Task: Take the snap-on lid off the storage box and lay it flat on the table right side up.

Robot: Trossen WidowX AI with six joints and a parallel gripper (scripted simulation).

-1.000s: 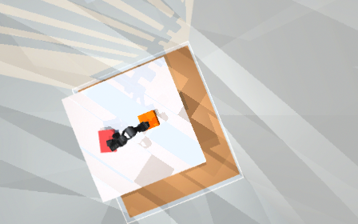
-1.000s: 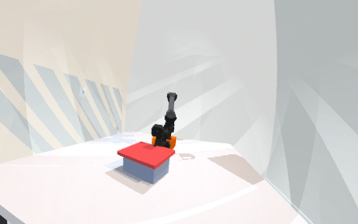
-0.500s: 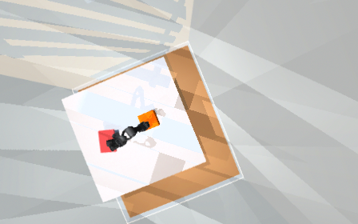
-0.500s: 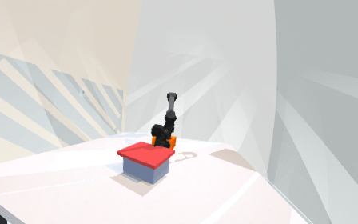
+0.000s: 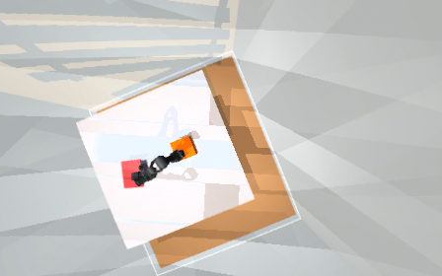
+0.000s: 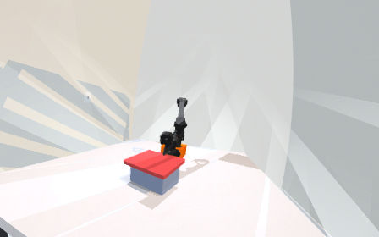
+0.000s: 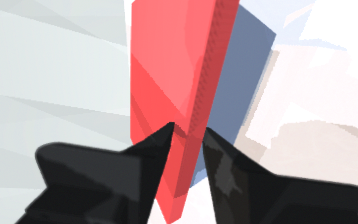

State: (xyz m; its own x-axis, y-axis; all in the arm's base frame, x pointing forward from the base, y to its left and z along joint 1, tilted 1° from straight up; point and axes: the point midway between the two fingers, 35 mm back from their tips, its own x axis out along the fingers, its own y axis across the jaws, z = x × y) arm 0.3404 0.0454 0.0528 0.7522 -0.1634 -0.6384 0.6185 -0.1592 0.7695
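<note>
My gripper tip is 8 cm short of the red lid and 2 cm to the left of it. Round my gripper tip: storage box 7 cm ahead, 6 cm below, 1 cm to the right.
</note>
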